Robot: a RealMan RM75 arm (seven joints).
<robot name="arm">
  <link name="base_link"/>
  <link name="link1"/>
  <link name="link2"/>
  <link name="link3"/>
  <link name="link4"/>
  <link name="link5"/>
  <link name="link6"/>
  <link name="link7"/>
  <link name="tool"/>
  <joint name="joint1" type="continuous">
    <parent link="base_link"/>
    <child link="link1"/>
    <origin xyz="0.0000 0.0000 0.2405"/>
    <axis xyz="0 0 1"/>
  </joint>
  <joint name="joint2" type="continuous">
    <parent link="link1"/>
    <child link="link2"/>
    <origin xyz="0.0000 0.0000 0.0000"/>
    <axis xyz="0 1 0"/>
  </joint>
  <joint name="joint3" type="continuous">
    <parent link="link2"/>
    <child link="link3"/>
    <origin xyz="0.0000 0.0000 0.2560"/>
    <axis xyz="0 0 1"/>
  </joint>
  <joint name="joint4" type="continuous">
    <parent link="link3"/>
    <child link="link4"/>
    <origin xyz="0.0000 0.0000 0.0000"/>
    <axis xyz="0 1 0"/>
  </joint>
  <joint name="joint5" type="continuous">
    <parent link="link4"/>
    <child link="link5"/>
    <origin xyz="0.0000 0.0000 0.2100"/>
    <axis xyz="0 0 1"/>
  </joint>
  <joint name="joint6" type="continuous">
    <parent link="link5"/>
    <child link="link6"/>
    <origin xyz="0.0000 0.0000 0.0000"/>
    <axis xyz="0 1 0"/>
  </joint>
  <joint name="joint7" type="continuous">
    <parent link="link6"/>
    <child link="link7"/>
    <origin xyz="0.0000 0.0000 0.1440"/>
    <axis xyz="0 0 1"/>
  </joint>
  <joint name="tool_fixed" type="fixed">
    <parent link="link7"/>
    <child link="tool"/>
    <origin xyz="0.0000 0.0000 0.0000"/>
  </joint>
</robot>
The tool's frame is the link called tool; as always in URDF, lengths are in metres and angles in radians. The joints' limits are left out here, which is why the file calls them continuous.
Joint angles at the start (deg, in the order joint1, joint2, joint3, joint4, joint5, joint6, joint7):
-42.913, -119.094, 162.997, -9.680, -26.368, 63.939, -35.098
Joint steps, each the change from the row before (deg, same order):
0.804, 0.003, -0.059, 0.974, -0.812, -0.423, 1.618
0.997, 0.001, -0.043, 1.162, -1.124, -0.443, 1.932
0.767, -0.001, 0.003, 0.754, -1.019, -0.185, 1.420
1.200, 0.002, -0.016, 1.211, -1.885, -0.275, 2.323
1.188, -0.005, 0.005, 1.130, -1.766, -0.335, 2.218
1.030, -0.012, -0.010, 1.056, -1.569, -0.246, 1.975
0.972, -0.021, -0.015, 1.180, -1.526, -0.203, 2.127
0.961, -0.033, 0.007, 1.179, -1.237, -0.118, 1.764
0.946, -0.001, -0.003, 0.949, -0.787, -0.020, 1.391
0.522, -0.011, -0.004, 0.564, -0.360, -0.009, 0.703
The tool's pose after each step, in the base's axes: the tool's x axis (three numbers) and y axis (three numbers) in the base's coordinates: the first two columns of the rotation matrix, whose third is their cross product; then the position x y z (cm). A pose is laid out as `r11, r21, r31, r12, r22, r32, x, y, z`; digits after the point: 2 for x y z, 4 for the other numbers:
0.9277, 0.0884, 0.3628, 0.2822, -0.8023, -0.5260, -28.25, 35.96, -6.91
0.9268, 0.0821, 0.3665, 0.2827, -0.7950, -0.5367, -28.50, 35.56, -7.16
0.9254, 0.0774, 0.3709, 0.2847, -0.7880, -0.5459, -28.69, 35.27, -7.28
0.9225, 0.0697, 0.3797, 0.2902, -0.7738, -0.5631, -28.96, 34.85, -7.42
0.9205, 0.0645, 0.3854, 0.2960, -0.7591, -0.5798, -29.28, 34.43, -7.55
0.9184, 0.0598, 0.3911, 0.3015, -0.7459, -0.5939, -29.51, 34.05, -7.69
0.9166, 0.0522, 0.3964, 0.3044, -0.7339, -0.6073, -29.65, 33.67, -7.86
0.9139, 0.0482, 0.4032, 0.3098, -0.7245, -0.6157, -29.76, 33.25, -8.09
0.9120, 0.0469, 0.4075, 0.3144, -0.7179, -0.6211, -29.94, 32.79, -8.27
0.9106, 0.0469, 0.4105, 0.3176, -0.7151, -0.6227, -30.02, 32.51, -8.40

